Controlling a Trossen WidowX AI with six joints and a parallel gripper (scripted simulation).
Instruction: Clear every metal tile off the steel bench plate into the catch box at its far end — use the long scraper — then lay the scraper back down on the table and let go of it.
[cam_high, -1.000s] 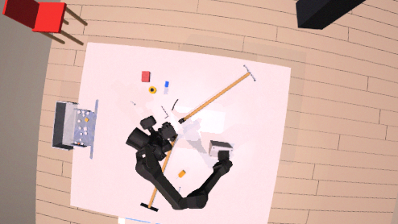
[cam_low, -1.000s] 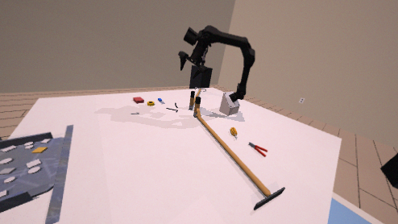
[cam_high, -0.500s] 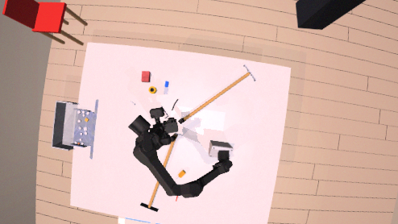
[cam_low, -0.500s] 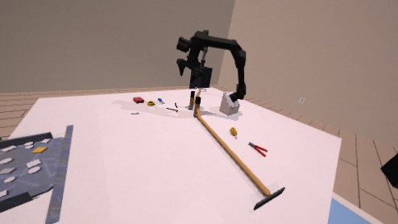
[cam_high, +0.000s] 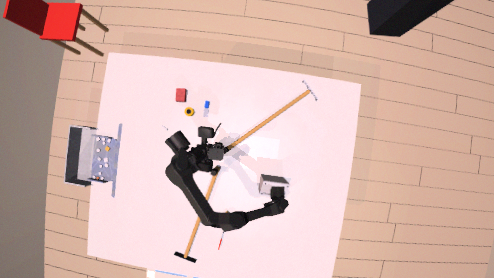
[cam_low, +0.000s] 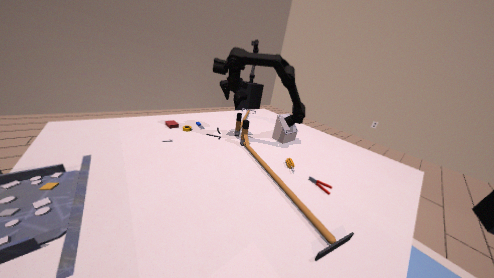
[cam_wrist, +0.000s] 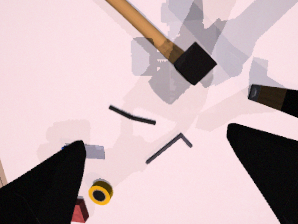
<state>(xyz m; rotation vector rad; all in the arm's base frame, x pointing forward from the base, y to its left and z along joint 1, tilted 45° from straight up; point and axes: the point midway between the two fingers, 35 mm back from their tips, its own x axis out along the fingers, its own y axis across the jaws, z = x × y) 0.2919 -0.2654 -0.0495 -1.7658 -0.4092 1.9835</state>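
My gripper tip is 19 cm above the hex key, 9 cm short of it and 1 cm to the left of it. Round my gripper tip: red block: 28 cm to the right, 23 cm ahead, 19 cm below; yellow ring: 19 cm below, 18 cm to the right, 18 cm ahead; blue-white piece: 20 cm to the right, 19 cm below, 8 cm ahead.
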